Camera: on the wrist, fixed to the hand. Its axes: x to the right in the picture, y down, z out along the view.
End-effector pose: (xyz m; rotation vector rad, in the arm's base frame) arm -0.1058 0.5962 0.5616 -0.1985 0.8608 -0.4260
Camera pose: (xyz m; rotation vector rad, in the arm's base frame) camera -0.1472 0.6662 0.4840 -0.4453 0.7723 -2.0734
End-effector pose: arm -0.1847 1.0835 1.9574 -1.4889 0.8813 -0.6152
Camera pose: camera -0.2640 1.0393 1.8911 -1.5279 -0.3718 -2.0128
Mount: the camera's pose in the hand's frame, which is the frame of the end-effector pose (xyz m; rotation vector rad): -0.0010 0.0774 -0.0815 0.3652 0.3095 -1.5396
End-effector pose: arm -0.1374 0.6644 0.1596 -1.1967 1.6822 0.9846
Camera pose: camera -0.2265 0.6083 0.1991 -1.8466 0.6097 -0.4504
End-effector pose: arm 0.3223 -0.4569 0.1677 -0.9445 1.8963 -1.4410
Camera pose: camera 0.2439 -0.3971 0.1138 1.6978 -0.5523 2.0388
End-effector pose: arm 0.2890 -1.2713 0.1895 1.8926 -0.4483 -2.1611
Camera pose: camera 0.3679 -1.3487 0.2101 -1.6224 -0.5653 1.1473
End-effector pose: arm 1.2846 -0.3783 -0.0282 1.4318 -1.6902 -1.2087
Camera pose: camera 1.3248 -0.3980 0.0749 -2.7336 0.3000 1.0215
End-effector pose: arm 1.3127 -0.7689 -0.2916 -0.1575 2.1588 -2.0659
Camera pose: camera 1.3011 -0.6850 -0.3655 1.0205 -0.8647 1.5696
